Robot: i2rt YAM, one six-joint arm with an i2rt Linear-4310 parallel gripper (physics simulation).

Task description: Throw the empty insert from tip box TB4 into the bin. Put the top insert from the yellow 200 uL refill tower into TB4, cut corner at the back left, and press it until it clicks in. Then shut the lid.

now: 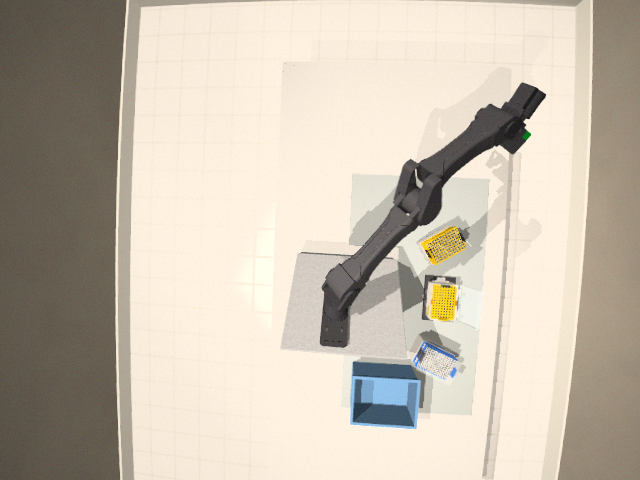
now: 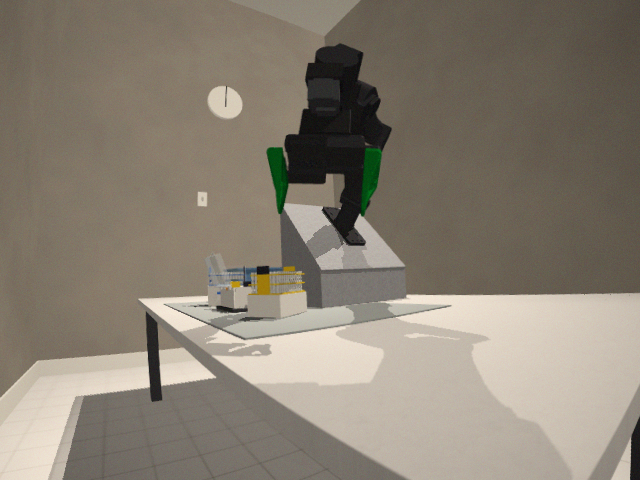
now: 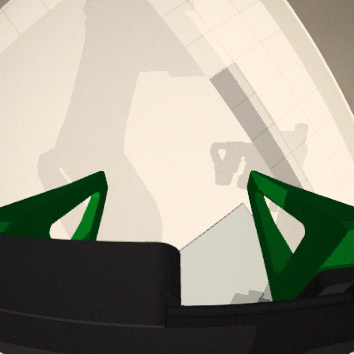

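My gripper [image 2: 321,212] [image 3: 176,178] is open and empty, with its green fingers wide apart, high above the table and well away from the boxes. The tip box [image 1: 443,300] [image 2: 235,297] with a yellow insert in it stands in the middle of the row, its clear lid [image 1: 469,305] [image 2: 216,268] open. I cannot read a label on it. The yellow refill tower [image 1: 444,244] [image 2: 279,289] stands turned at an angle beside it, with stacked inserts in a white base. The blue bin [image 1: 385,400] stands near the front of the mat; its visible inside shows no insert.
A blue refill tower [image 1: 436,360] stands between the tip box and the bin. The grey sloped pedestal [image 1: 310,310] [image 2: 361,288] carries the arm. A pale green mat [image 1: 372,188] [image 2: 253,330] [image 3: 220,260] lies under the boxes. The table edge runs beyond them.
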